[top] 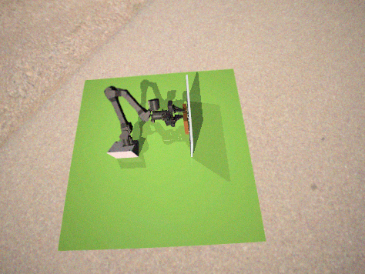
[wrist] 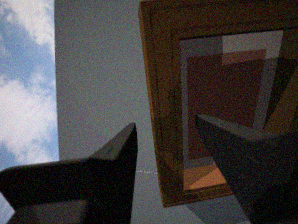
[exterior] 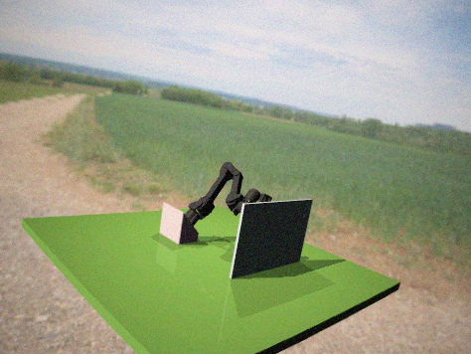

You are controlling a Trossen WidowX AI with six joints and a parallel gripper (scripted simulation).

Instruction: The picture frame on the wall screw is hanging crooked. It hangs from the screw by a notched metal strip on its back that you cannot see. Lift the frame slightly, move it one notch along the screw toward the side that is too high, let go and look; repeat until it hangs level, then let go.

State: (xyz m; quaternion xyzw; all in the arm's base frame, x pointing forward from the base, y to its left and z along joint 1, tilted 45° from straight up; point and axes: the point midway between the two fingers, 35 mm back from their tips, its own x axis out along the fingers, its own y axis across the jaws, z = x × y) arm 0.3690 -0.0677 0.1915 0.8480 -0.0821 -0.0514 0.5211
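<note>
Now: the picture frame 10 mm ahead of my gripper tip, 20 mm to the right of it and 50 mm below it. Also, from my gripper tip: wall panel (20 mm ahead, 10 mm to the right, 60 mm below).
</note>
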